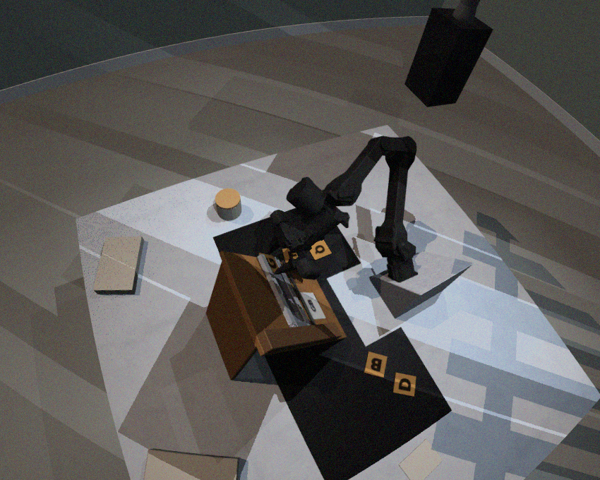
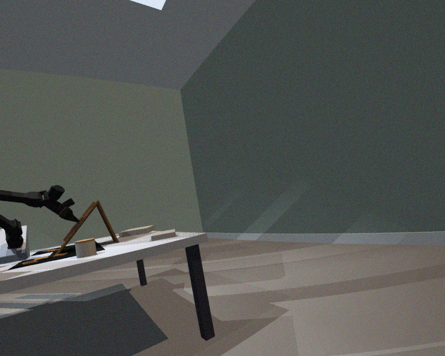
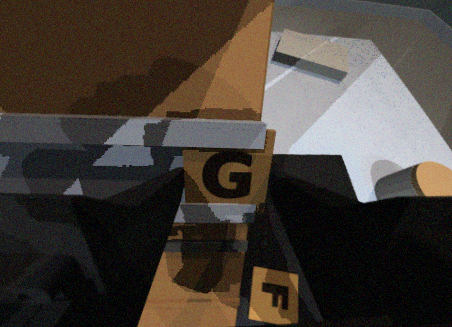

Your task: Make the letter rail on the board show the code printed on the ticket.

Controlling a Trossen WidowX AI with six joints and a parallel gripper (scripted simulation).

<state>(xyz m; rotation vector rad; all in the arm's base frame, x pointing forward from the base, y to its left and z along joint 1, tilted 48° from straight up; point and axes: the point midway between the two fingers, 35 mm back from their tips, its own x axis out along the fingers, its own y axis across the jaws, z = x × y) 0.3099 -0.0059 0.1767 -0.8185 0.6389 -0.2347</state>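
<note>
Now: the white ticket 11 cm to the left of my gripper tip, 8 cm below it and 7 cm behind it. From my gripper tip the other things lie so: black mat 16 cm below, 15 cm to the left, 14 cm behind; g tile right at my gripper tip; f tile 15 cm below, 10 cm behind, 7 cm to the right.
</note>
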